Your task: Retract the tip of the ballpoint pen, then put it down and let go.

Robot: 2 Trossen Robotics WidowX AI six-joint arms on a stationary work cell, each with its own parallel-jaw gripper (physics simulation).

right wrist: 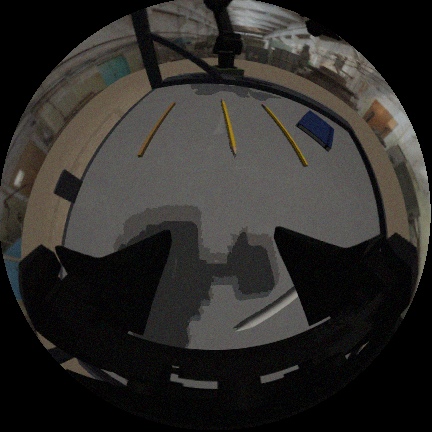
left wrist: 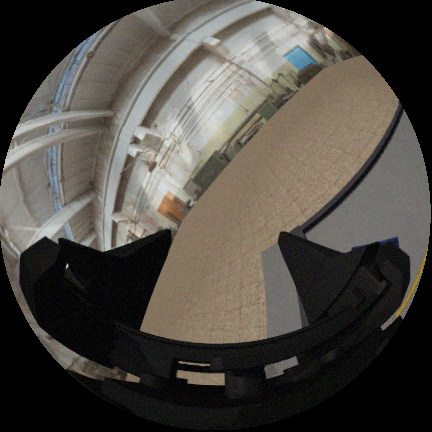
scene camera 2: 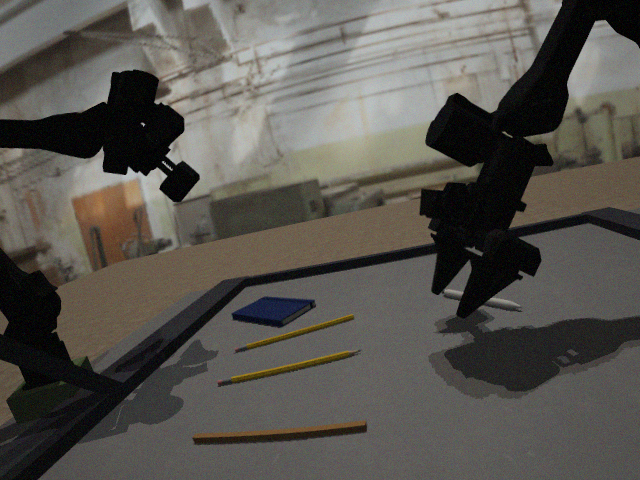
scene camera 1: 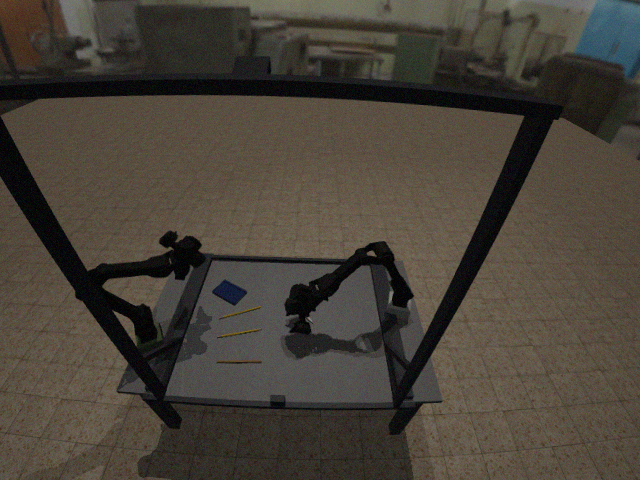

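Where they show: left gripper, between the fingertips: (left wrist: pixel 226 236) (scene camera 2: pixel 164 162); right gripper, between the fingertips: (right wrist: pixel 223 234) (scene camera 2: pixel 446 304) (scene camera 1: pixel 288 324); left arm's base, origin of its link: (right wrist: pixel 225 66) (scene camera 1: pixel 148 334); right arm's base, origin of its link: (scene camera 1: pixel 399 301).
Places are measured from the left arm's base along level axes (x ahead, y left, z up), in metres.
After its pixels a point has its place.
Note:
A white pen (scene camera 2: pixel 504 303) {x 0.634, y -0.219, z -0.031 m} (right wrist: pixel 270 311) {x 0.633, y -0.199, z -0.029 m} lies on the grey table, partly hidden by a finger of my right gripper (scene camera 1: pixel 300 330) {x 0.537, y -0.322, z 0.089 m} (scene camera 2: pixel 449 304) (right wrist: pixel 223 230). That gripper is open and low over the table, fingers pointing down. In the right wrist view the pen runs from near the picture's bottom centre up behind the right-hand finger; its pointed end shows, but whether a writing tip stands out is too small to tell. No pen is between the fingertips. My left gripper (left wrist: pixel 226 236) {x 0.259, y 0.178, z 0.282 m} is open and empty, raised high at the left side of the table.
A blue notebook (scene camera 1: pixel 229 292) {x 0.378, y 0.088, z -0.028 m} (scene camera 2: pixel 273 311) {x 0.377, y 0.069, z -0.028 m} (right wrist: pixel 316 130) {x 0.401, y 0.058, z -0.028 m}, two yellow pencils (scene camera 1: pixel 240 312) {x 0.385, y -0.041, z -0.034 m} (scene camera 2: pixel 294 366) {x 0.352, y -0.145, z -0.035 m} and an orange-brown stick (scene camera 1: pixel 238 361) {x 0.294, y -0.261, z -0.035 m} (scene camera 2: pixel 281 432) {x 0.302, y -0.267, z -0.033 m} (right wrist: pixel 156 130) {x 0.318, y -0.270, z -0.038 m} lie left of the pen in scene camera 2. A dark frame post (scene camera 1: pixel 475 248) {x 0.721, y -0.694, z 0.719 m} rises at the table's right.

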